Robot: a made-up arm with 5 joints.
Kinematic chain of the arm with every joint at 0, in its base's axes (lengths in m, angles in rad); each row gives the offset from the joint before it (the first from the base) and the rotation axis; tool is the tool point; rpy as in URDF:
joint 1: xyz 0 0 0.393 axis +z
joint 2: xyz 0 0 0 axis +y
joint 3: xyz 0.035 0 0.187 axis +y
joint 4: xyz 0.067 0 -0.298 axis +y
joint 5: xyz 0.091 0 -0.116 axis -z
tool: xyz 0 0 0 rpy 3.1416 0 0
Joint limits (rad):
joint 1: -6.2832..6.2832
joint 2: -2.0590..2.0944
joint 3: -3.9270..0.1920
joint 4: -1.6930..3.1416
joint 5: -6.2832..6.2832
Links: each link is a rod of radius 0.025 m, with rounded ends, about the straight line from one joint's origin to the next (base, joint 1, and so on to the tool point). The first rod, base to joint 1, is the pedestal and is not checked.
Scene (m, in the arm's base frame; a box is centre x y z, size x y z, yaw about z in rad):
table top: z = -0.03
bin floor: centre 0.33 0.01 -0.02 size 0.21 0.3 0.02 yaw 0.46
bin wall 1: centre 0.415 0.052 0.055 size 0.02 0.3 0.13 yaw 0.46
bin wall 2: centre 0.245 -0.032 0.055 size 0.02 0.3 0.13 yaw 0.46
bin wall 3: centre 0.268 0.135 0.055 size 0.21 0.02 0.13 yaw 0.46
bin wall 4: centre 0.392 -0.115 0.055 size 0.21 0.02 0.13 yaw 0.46
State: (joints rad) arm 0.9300 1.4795 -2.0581 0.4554 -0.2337
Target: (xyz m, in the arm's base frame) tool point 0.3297 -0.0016 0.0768
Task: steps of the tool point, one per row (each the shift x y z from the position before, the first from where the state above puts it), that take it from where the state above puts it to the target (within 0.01 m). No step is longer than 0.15 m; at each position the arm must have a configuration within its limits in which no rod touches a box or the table.
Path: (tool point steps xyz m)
1: 0.0395 -0.0413 0.0445
2: 0.0228 -0.0546 0.0496
3: 0.0234 -0.1162 0.0213
4: -0.0153 -0.1099 0.0223
5: -0.0474 -0.0909 0.0225
6: 0.0073 -0.0001 -0.0702
7: -0.0073 0.0001 -0.0716

